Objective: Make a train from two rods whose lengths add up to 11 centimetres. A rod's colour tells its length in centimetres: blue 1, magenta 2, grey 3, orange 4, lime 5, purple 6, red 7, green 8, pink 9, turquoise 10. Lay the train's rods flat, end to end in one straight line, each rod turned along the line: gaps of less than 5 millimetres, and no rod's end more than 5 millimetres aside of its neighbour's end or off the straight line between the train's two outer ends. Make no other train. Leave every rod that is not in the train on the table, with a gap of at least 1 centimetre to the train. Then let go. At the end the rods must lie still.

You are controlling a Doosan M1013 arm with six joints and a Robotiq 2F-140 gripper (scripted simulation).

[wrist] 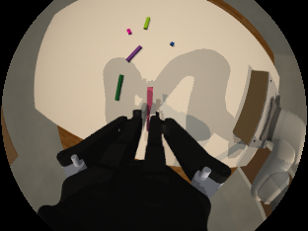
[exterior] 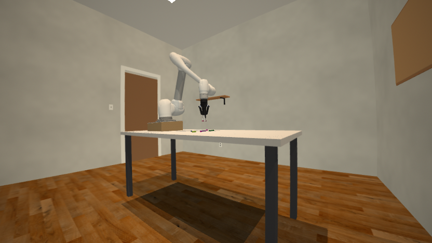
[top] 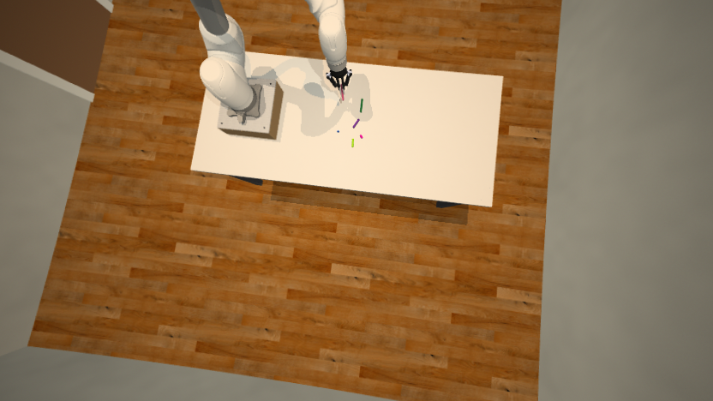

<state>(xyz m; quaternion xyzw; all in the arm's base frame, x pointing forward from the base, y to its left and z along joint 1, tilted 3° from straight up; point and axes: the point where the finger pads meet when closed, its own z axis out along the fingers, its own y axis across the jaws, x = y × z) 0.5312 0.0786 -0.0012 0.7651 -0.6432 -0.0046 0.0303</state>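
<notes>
My hand is 130 mm above the green rod, 110 mm short of it and 20 mm to the left of it. Also, from my hand: tiny blue rod: 180 mm to the right, 130 mm below, 20 mm behind; pink rod: 30 mm below; purple rod: 130 mm to the right, 130 mm below, 80 mm ahead.
</notes>
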